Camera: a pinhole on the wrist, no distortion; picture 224 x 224 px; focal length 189.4 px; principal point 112.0 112.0 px. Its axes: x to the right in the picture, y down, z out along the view. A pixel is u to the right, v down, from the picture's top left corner.
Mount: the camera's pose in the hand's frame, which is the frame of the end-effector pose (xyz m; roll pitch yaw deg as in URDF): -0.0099 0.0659 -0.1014 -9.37 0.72 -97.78
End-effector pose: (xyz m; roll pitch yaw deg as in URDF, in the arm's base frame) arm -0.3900 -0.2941 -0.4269 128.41 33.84 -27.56
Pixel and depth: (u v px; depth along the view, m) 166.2 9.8 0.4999
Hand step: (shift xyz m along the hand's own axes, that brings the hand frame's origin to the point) -0.2132 -0.0575 0.4339
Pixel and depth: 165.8 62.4 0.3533
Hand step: -0.0576 -0.0335 0.2610
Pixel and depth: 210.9 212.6 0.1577
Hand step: 0.0860 -0.0321 0.0395
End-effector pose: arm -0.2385 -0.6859 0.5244 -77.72 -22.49 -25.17
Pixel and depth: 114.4 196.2 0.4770
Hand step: 0.2728 0.0156 0.3346
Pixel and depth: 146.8 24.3 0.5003
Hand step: -0.1690 -0.0119 0.4287
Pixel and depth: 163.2 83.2 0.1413
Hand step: -0.0135 0.0260 0.0410
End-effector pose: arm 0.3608 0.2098 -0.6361 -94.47 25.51 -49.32
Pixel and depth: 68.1 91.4 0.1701
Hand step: 0.0045 0.1016 0.0699
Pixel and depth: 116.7 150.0 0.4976
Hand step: 0.1655 0.0235 0.3731
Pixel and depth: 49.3 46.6 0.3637
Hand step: -0.0583 0.1892 0.2794
